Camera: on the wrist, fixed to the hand. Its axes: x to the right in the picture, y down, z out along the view.
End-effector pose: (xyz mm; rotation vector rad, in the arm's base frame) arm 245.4 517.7 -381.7 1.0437 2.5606 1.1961
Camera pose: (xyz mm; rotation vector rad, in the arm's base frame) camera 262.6 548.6 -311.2 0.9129 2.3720 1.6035
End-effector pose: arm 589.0 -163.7 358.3 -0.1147 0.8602 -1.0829
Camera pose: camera 631.3 -135.3 298.2 -0.3030 1.1175 -0.9821
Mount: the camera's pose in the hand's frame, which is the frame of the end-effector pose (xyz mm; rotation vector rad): 18.4 73.5 -21.8 -0.2883 0.1142 -0.0159
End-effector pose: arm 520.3 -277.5 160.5 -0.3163 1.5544 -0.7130
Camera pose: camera 512.6 -226.8 100.6 -0.5092 1.7682 -0.5255
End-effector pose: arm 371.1 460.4 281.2 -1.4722 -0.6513 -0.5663
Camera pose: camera 437.0 441.7 242.1 -1.6897 -0.5067 -0.7755
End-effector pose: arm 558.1 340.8 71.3 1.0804 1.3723 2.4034
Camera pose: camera 544.8 293.3 132.8 0.8675 1.0151 2.5836
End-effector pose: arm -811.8 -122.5 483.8 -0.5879 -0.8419 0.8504
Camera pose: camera -816.6 -70.1 425.1 -0.8734 -0.8697 0.6783
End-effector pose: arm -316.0 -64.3 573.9 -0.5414 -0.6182 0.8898
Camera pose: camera -331.8 -14.5 514.9 -0.8399 -0.6496 0.7530
